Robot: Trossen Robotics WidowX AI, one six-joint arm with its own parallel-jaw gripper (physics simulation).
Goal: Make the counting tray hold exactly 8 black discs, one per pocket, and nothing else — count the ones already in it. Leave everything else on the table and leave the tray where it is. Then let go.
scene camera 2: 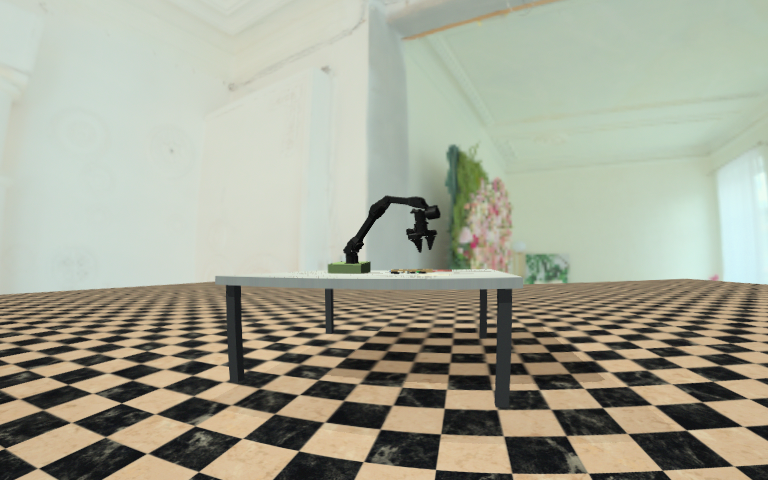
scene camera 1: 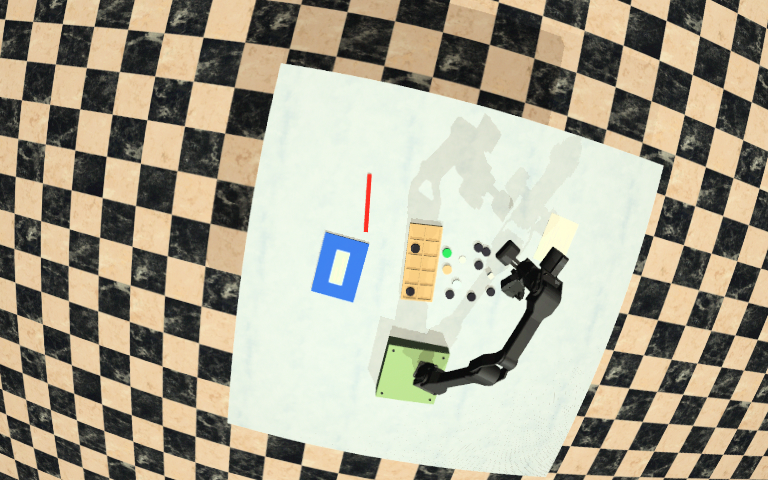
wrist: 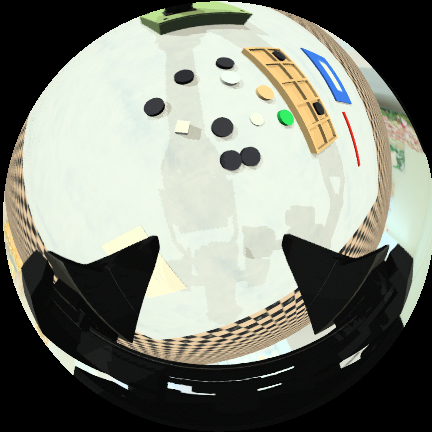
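The tan counting tray [scene camera 1: 431,247] [wrist: 295,89] has two columns of pockets. Its left column in scene view 1 holds two black discs: one disc [scene camera 1: 415,248] [wrist: 318,108] in the second pocket from the top, one disc [scene camera 1: 410,291] [wrist: 279,55] in the bottom pocket. Several loose black discs lie right of the tray, among them a touching or nearly touching pair, one disc [scene camera 1: 478,246] [wrist: 250,156] and another [scene camera 1: 485,251] [wrist: 231,160], and a disc [scene camera 1: 478,264] [wrist: 222,127] nearby. My gripper [scene camera 2: 425,250] [wrist: 221,241] is open and empty, high above the table, right of these discs in scene view 1.
Beside the tray lie a green disc [scene camera 1: 446,252] [wrist: 285,117], a tan disc [scene camera 1: 447,268] [wrist: 265,92], white round pieces and a small cream square [wrist: 182,127]. A blue mat [scene camera 1: 321,271] and red strip [scene camera 1: 367,202] lie left; a pale yellow sheet [scene camera 1: 556,232] lies right.
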